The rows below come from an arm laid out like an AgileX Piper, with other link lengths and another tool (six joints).
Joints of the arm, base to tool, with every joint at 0 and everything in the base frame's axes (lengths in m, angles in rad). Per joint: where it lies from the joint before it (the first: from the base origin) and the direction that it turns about. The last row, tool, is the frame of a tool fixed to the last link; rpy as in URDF.
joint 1: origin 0 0 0.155 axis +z
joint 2: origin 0 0 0 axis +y
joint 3: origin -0.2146 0 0.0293 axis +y
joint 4: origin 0.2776 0 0.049 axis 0.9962 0 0.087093
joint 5: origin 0 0 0 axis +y
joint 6: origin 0.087 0 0.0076 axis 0.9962 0 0.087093
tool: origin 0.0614 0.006 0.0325 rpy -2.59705 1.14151 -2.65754
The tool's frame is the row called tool.
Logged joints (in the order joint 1, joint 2, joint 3, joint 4, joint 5, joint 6), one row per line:
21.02 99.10 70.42 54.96 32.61 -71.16
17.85 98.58 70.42 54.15 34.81 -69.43
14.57 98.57 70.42 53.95 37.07 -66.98
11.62 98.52 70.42 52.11 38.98 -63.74
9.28 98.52 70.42 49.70 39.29 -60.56
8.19 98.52 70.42 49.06 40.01 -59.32
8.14 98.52 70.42 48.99 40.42 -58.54
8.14 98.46 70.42 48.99 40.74 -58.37
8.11 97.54 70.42 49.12 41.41 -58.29
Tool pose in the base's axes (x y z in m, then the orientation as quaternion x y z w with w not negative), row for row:
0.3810 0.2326 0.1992 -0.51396 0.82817 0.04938 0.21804
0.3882 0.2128 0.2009 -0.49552 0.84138 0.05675 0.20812
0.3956 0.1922 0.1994 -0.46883 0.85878 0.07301 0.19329
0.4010 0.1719 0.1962 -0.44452 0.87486 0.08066 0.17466
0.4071 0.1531 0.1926 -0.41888 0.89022 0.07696 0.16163
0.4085 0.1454 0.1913 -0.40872 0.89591 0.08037 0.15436
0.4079 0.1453 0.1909 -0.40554 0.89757 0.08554 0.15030
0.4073 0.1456 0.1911 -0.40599 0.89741 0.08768 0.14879
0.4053 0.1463 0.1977 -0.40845 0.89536 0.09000 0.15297
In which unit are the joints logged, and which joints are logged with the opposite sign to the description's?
The joints are logged in degrees. Opposite sign: joint 3.
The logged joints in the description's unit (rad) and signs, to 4 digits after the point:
0.3669 1.7296 -1.2291 0.9592 0.5692 -1.2420
0.3115 1.7205 -1.2291 0.9451 0.6075 -1.2118
0.2543 1.7204 -1.2291 0.9416 0.6470 -1.1690
0.2028 1.7195 -1.2291 0.9095 0.6803 -1.1125
0.1620 1.7195 -1.2291 0.8674 0.6857 -1.0570
0.1429 1.7195 -1.2291 0.8563 0.6983 -1.0353
0.1421 1.7195 -1.2291 0.8550 0.7055 -1.0217
0.1421 1.7185 -1.2291 0.8550 0.7110 -1.0187
0.1415 1.7024 -1.2291 0.8573 0.7227 -1.0174

